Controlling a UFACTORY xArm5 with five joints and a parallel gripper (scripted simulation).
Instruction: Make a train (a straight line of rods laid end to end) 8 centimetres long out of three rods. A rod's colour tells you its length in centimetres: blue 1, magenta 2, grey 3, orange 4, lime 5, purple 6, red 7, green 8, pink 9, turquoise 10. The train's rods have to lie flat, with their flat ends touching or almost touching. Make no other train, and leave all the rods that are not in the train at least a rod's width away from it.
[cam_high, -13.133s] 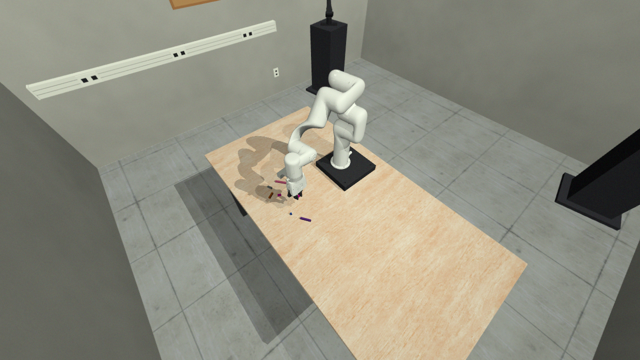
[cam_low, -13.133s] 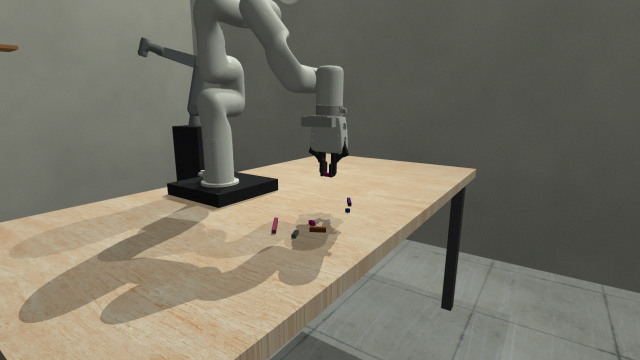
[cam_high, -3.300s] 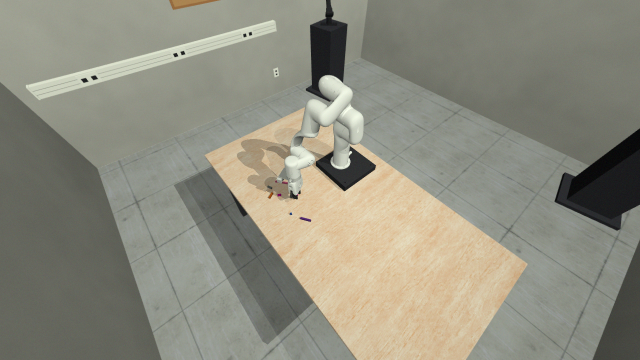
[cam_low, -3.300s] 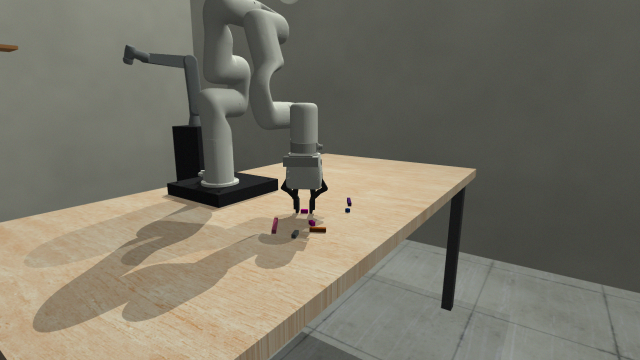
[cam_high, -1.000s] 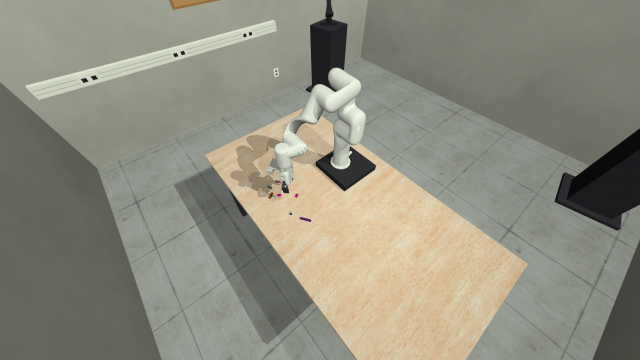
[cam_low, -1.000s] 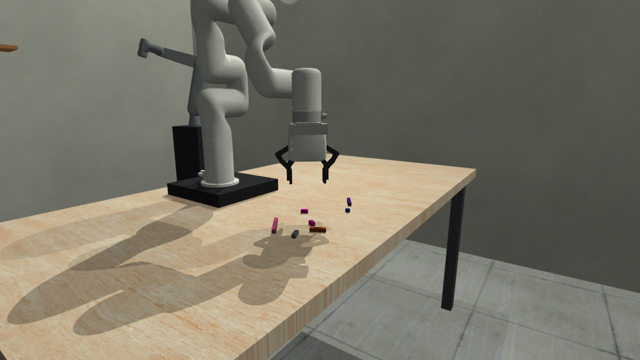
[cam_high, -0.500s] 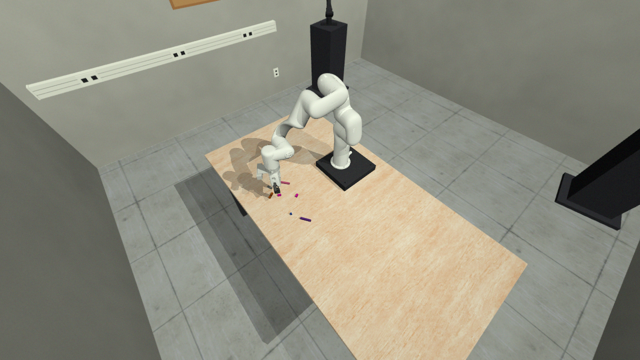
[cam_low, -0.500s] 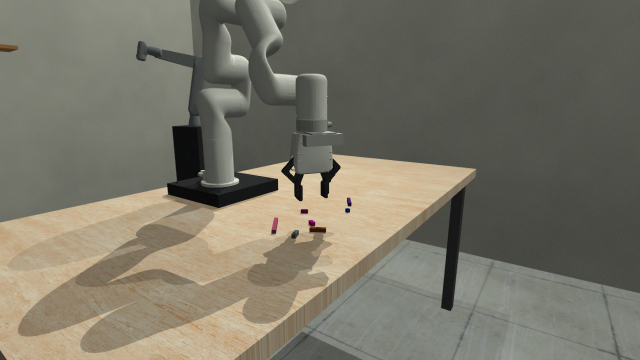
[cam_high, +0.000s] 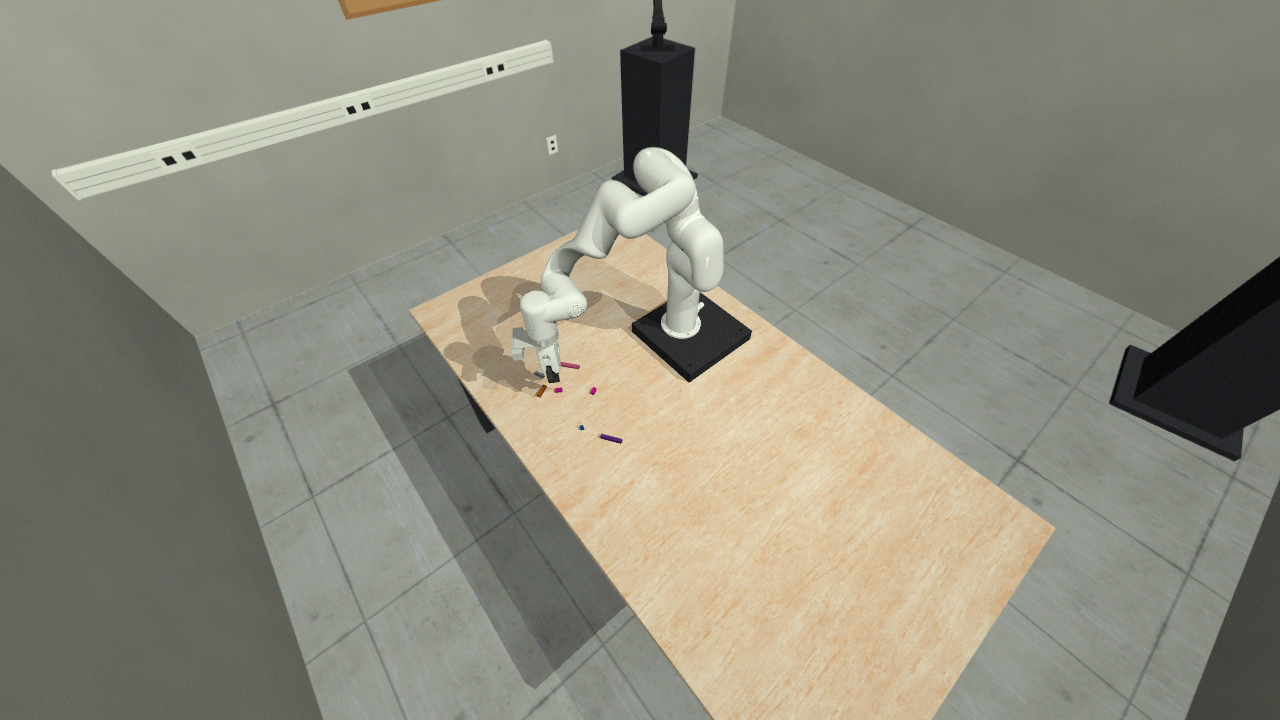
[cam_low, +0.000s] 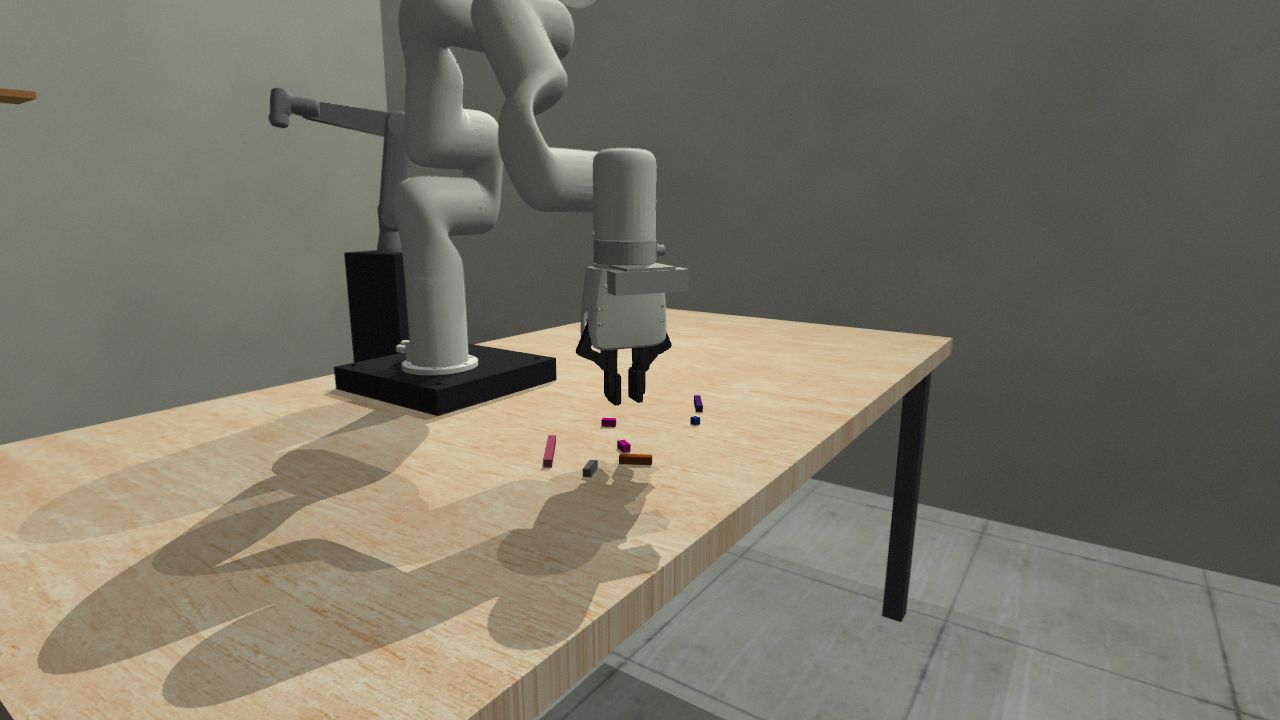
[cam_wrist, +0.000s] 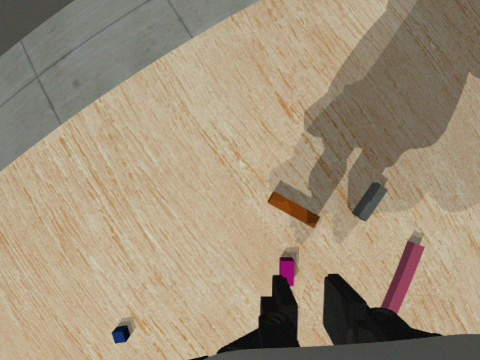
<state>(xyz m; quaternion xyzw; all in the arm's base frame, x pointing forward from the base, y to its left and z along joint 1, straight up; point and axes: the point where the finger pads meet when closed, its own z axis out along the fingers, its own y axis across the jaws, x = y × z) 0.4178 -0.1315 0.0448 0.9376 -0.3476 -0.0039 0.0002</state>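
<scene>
My hand is 3 cm short of the orange rod, 3 cm to the left of it and 8 cm above it. The rest, counted from my hand: grey rod (8 cm to the right, 8 cm below); pink rod (8 cm behind, 5 cm to the right, 8 cm below); blue rod (4 cm ahead, 15 cm to the left, 8 cm below).
</scene>
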